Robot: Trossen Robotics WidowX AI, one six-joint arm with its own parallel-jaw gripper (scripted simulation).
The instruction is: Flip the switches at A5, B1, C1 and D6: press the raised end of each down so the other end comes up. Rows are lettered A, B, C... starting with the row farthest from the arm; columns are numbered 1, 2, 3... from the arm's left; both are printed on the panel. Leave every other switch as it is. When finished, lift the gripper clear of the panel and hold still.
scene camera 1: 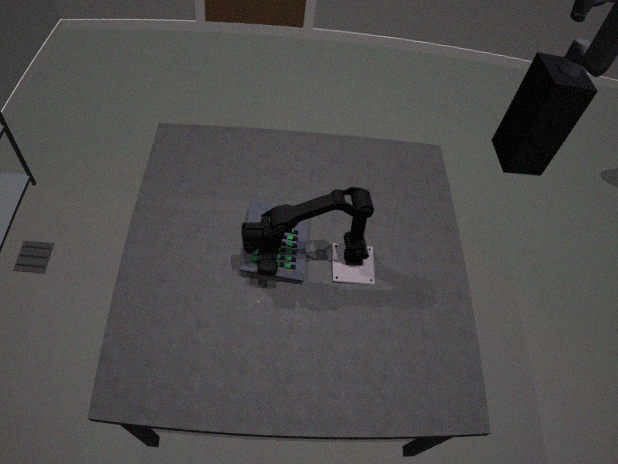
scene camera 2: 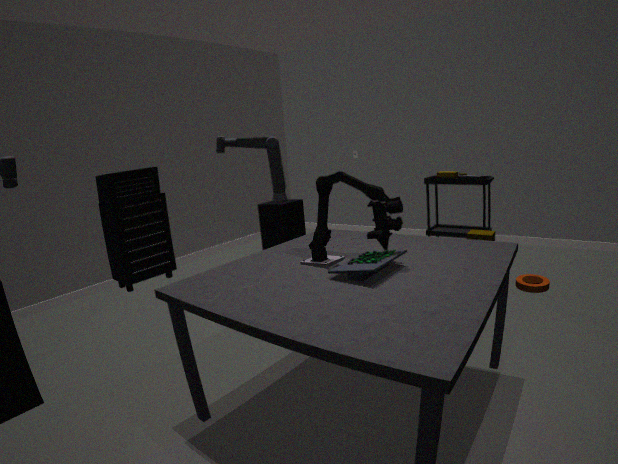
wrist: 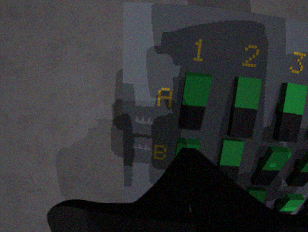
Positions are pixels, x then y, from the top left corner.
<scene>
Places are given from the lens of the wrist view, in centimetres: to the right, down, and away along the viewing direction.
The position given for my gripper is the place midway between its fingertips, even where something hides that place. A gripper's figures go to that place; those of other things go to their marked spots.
my gripper [wrist: 187, 154]: 2, 2, 10
switch [wrist: 197, 86]: 2, -2, 9
</scene>
